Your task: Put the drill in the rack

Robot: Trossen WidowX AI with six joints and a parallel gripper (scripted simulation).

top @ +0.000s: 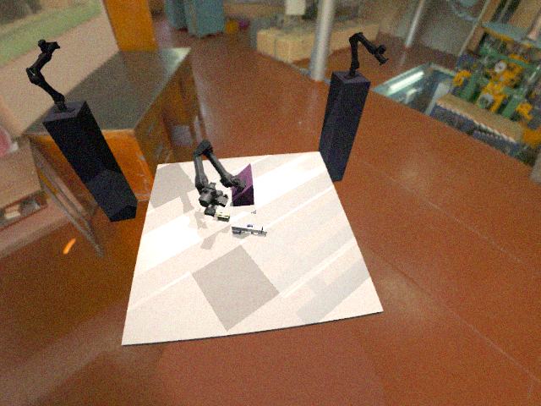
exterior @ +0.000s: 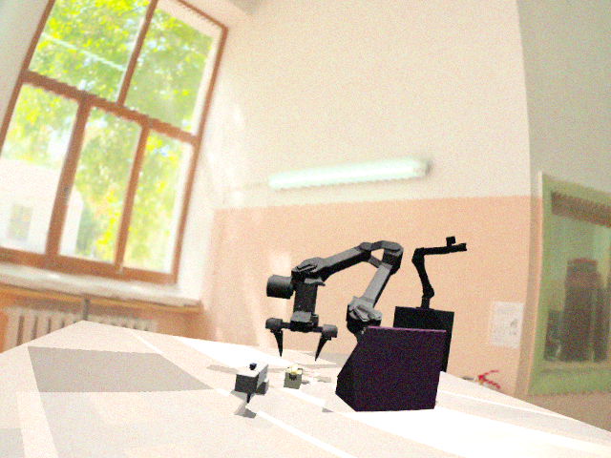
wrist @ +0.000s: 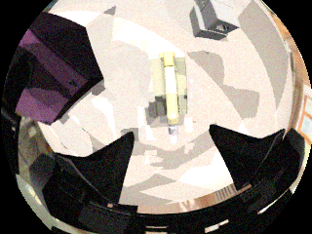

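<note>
Right now my gripper tip is 3 cm to the right of the pale yellow drill, 2 cm short of it and 2 cm above it. The rest, counted from my gripper tip: blue key 19 cm to the left, 17 cm ahead, 1 cm below; olive rack 4 cm to the left, 4 cm below, 2 cm ahead.
</note>
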